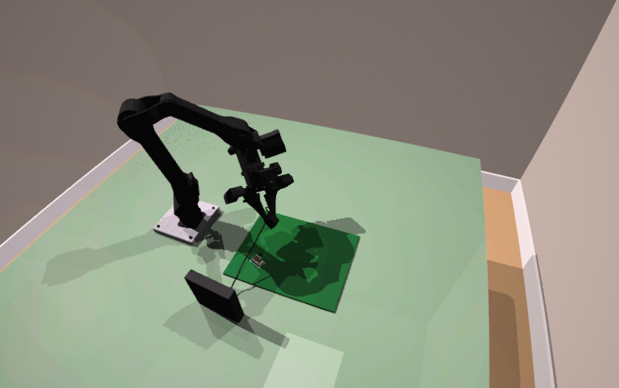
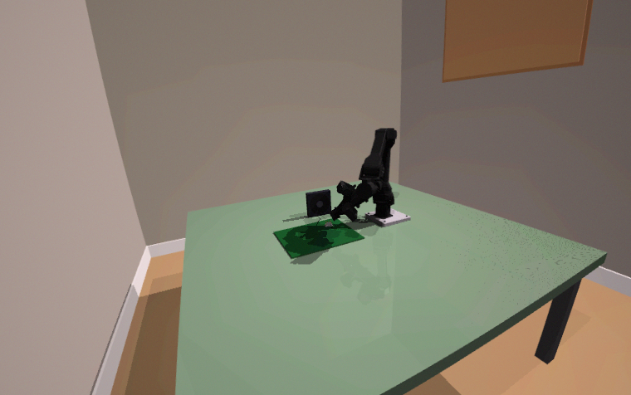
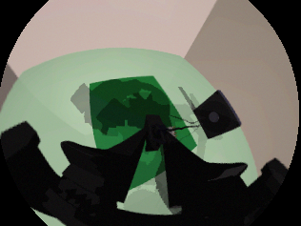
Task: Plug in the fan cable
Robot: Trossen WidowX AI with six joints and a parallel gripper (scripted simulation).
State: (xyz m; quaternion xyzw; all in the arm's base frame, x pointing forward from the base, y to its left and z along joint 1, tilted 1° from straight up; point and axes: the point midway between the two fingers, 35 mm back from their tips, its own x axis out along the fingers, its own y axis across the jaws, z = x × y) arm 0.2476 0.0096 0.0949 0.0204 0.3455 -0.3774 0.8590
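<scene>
Now: gripper tip 70 mm short of the green board, 40 mm to the left of it and 110 mm above it. From my gripper tip the other things lie so: black fan: 70 mm behind, 220 mm to the right, 30 mm below; then dark plug: 10 mm below.
</scene>
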